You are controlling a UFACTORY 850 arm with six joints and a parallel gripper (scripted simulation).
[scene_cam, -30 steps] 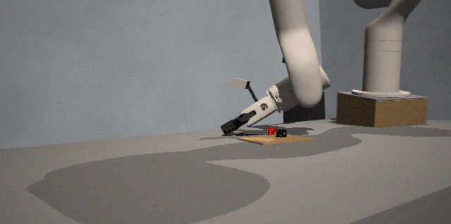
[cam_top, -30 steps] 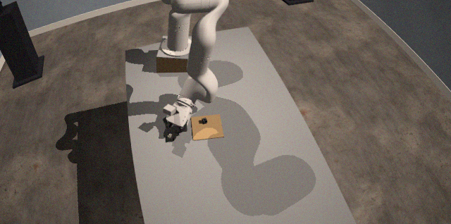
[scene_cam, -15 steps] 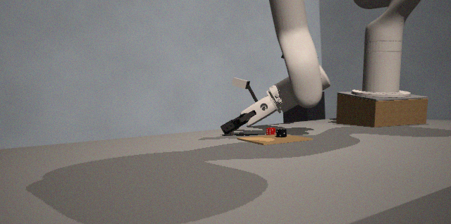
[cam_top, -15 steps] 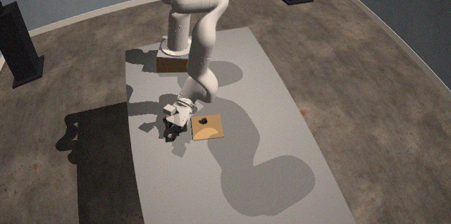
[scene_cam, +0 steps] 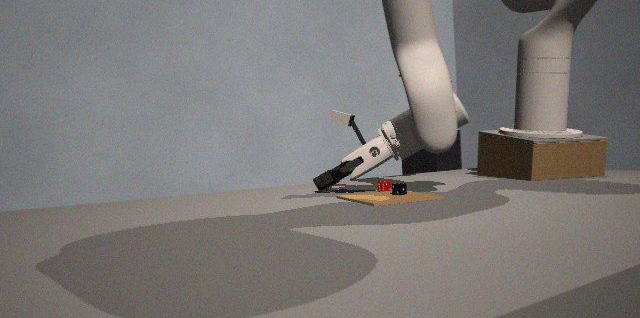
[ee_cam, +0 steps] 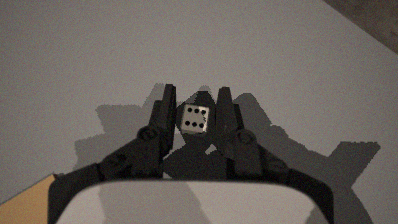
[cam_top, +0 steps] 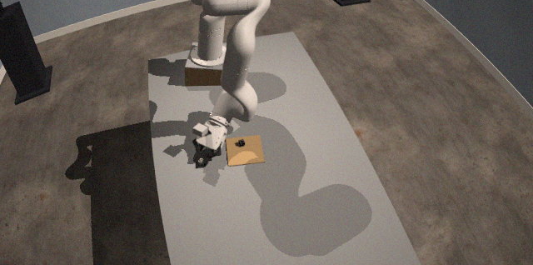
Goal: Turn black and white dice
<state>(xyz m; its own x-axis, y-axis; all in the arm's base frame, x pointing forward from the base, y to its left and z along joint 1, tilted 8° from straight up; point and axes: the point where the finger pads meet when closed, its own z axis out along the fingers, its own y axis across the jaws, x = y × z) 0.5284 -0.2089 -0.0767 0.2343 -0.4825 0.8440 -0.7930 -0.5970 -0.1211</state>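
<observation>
Right now my hand is 10 mm above the white die. Round my hand: tan mat: 10 mm ahead, 180 mm to the left, 20 mm below; red die: 70 mm behind, 100 mm to the left, 10 mm below; black die: 20 mm behind, 180 mm to the left, 10 mm below.
</observation>
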